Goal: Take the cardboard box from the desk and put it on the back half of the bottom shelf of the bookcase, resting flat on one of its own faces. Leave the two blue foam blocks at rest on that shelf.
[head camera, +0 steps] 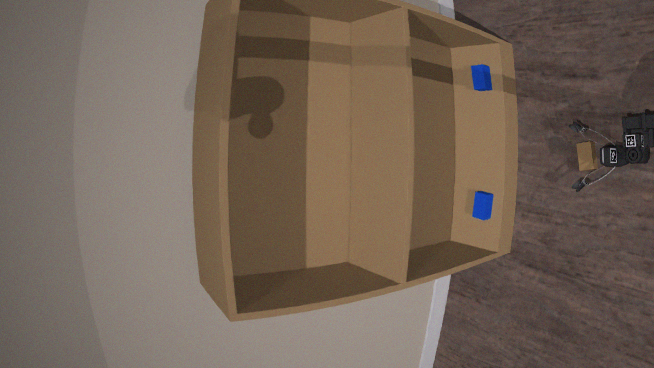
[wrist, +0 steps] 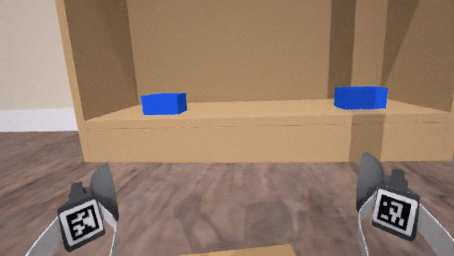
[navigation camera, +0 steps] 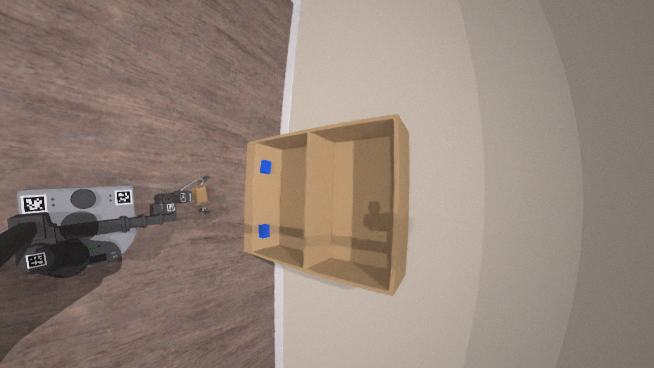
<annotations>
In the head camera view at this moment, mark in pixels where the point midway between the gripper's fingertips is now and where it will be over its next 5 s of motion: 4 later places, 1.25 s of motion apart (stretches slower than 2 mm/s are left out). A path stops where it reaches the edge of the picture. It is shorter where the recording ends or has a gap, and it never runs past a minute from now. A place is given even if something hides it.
My gripper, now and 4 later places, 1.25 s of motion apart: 571,156; 559,156; 543,155; 640,155; 616,155
</annotations>
